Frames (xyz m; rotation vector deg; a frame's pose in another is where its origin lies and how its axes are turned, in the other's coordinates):
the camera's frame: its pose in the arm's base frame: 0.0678 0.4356 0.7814 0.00 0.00 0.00
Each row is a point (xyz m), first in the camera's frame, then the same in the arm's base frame.
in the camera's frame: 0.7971 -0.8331 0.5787
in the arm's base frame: 0.8649 -0.3975 1.3601
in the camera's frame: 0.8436 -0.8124 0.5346
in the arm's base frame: 0.9114 -0.3768 1.3160
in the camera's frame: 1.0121 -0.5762 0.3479
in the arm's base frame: 1.0799 -0.1406 1.1293
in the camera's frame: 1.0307 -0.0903 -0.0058
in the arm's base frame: 1.0985 0.3453 0.7756
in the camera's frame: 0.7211 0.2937 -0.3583
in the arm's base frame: 0.7889 0.7293 0.4231
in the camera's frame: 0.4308 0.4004 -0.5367
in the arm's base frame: 0.4986 0.8360 0.2447
